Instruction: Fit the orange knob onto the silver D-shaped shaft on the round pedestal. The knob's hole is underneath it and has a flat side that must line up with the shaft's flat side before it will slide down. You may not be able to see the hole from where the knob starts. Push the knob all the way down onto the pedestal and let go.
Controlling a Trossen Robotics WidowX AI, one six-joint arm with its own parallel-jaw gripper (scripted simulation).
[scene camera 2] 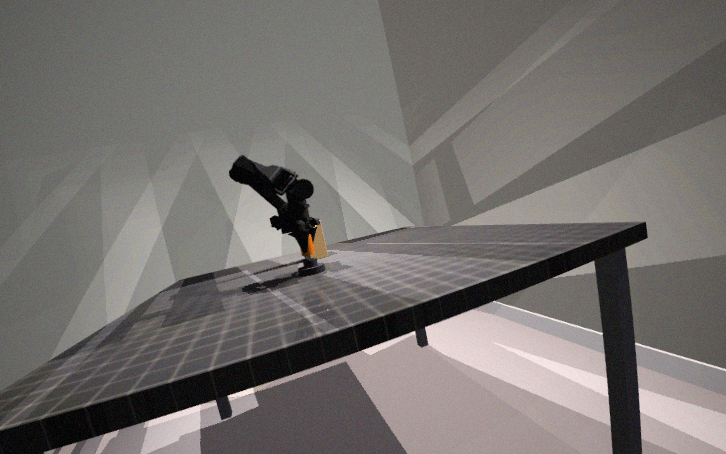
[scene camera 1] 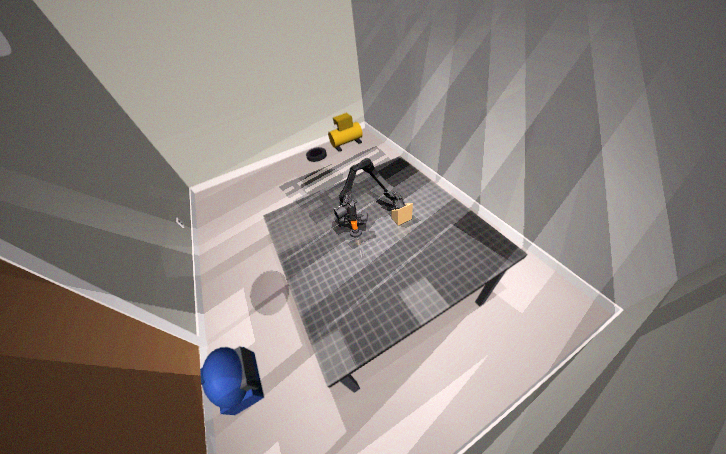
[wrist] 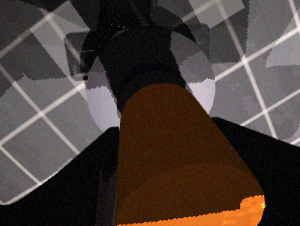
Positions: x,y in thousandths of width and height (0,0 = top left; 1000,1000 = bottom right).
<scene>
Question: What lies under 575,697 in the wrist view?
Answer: An orange knob.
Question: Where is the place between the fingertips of my gripper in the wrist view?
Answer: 548,582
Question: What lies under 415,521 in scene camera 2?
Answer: My gripper.
</scene>
